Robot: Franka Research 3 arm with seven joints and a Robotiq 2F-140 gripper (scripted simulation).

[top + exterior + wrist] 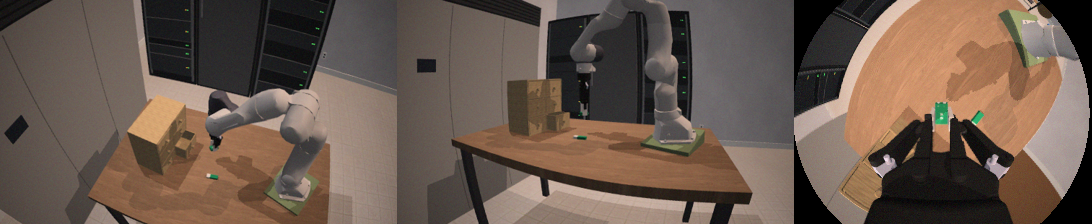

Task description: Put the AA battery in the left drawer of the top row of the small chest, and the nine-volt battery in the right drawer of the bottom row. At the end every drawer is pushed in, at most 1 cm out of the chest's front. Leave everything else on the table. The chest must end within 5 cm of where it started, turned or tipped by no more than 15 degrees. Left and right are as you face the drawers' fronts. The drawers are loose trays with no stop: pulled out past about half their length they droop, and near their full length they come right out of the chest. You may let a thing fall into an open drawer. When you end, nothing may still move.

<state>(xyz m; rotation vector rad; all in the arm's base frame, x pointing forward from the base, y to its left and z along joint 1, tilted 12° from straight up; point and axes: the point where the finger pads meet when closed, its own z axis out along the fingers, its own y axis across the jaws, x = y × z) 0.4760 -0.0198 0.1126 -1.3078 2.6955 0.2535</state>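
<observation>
Now: the nine-volt battery 20 mm below my hand, 10 mm to the right of it and 10 mm behind it. Also, from my hand: white-and-green cylinder: 130 mm below, 120 mm to the left, 50 mm behind; AA battery: 260 mm ahead, 160 mm to the left, 80 mm above.
</observation>
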